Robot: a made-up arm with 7 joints.
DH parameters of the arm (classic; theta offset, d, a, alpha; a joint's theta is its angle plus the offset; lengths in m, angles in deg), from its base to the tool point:
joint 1: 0 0.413 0 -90
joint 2: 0 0 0 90
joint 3: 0 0.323 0.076 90
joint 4: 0 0 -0.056 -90
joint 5: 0 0.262 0 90
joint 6: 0 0 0.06 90
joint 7: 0 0 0 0
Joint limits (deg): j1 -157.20..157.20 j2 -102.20..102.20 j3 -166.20..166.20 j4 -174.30..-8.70 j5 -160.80..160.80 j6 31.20..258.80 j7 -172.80..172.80
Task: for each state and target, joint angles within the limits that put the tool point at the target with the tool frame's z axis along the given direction. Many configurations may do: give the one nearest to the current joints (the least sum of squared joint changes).
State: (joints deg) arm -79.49 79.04 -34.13 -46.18 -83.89 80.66 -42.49
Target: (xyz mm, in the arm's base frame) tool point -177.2 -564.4 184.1 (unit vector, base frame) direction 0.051 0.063 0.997
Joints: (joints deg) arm -82.52 101.95 -58.31 -49.58 -101.60 53.66 -42.49
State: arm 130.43 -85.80 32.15 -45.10 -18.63 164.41 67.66
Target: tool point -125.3 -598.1 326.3 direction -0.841 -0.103 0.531
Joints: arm 109.78 -102.20 81.75 -67.05 -29.94 134.51 67.66
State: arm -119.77 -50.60 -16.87 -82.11 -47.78 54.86 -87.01
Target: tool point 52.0 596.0 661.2 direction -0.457 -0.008 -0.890
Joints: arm -114.95 -76.54 -55.90 -38.16 -80.34 67.10 -87.01
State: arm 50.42 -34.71 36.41 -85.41 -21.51 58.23 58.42
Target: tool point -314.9 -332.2 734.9 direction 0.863 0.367 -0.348
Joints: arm 64.72 -90.55 28.42 -72.29 -38.41 37.65 58.42
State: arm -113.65 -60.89 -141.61 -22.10 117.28 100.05 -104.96
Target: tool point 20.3 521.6 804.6 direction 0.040 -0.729 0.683
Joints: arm -98.34 -50.64 -124.66 -8.77 131.95 77.17 -104.96
